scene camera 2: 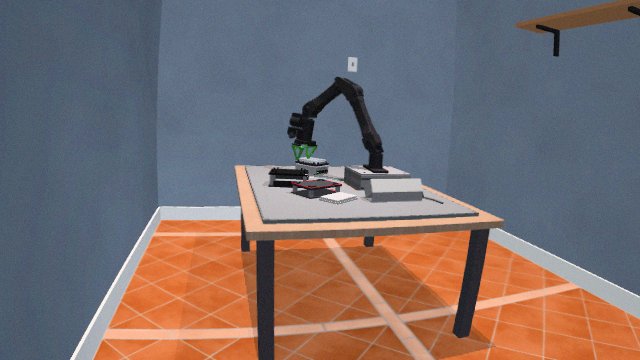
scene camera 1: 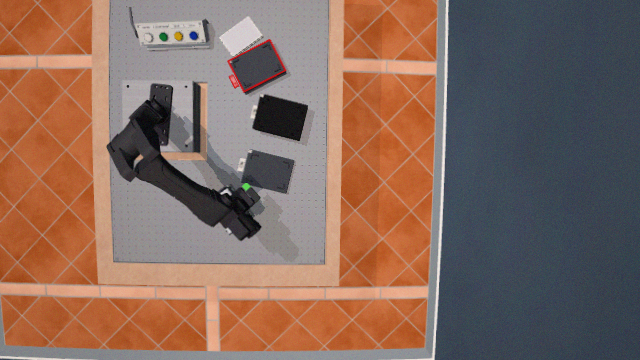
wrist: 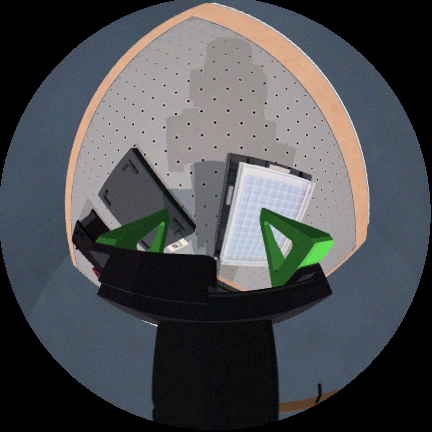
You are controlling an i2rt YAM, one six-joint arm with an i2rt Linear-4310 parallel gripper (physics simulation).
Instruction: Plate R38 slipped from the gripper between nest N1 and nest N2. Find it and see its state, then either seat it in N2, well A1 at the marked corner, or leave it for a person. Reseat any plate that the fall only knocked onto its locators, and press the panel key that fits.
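Places are measured from the arm's base along level axes (x ahead, y left, z up), in centimetres.
Pixels of known places: gripper, fingertip midpoint: [scene camera 2: 302, 159] [wrist: 213, 212]; arm's base at its link origin: [scene camera 2: 375, 169] [scene camera 1: 160, 115].
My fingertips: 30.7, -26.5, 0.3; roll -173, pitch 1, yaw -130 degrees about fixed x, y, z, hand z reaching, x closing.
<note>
For each thing: its middle in the pictures, then the offset to it from my fingertips, as dx, dy, dz. "*": a spot on its surface instead. Level surfaces: height alone.
- grey device with a dark frame, surface spot: [wrist: 227, 180] * +1.3, -2.9, -1.6
- Nest N2 at the middle of its body: [wrist: 139, 209] [scene camera 1: 267, 171] [scene camera 2: 291, 174] +6.2, +11.4, -5.9
- white plate at the middle of its body: [scene camera 2: 338, 197] [scene camera 1: 241, 37] -8.0, +57.0, -6.4
- panel at its surface level: dz -6.8
- red-edged nest at the middle of its body: [scene camera 1: 257, 67] [scene camera 2: 316, 187] -1.0, +46.8, -4.8
- perforated table top at its surface level: dz -7.1
My gripper [scene camera 2: 303, 158] [wrist: 213, 212] is open and empty. It hangs above and beside a clear-lidded plate [wrist: 267, 215] [scene camera 2: 312, 160], whose wells look pale blue. This plate lies slightly askew on a grey device with a dark frame [wrist: 227, 180]; its right finger overlaps the plate in the wrist view. Nest N2 [scene camera 1: 267, 171] [wrist: 135, 192] is dark grey with corner brackets and bears no plate. A white plate [scene camera 1: 241, 35] [scene camera 2: 338, 198] lies on the table beside the red-edged nest. No R38 label is readable. The panel [scene camera 1: 172, 45] has white, green, yellow and blue keys.
A black raised stand [scene camera 1: 280, 117] [scene camera 2: 289, 173] is between N2 and the red-edged nest [scene camera 1: 257, 66] [scene camera 2: 316, 184]. The arm's base plate [scene camera 1: 180, 95] is left of them. The panel's back [scene camera 2: 395, 191] shows near the front. The perforated table top [scene camera 1: 165, 240] has a wooden rim.
</note>
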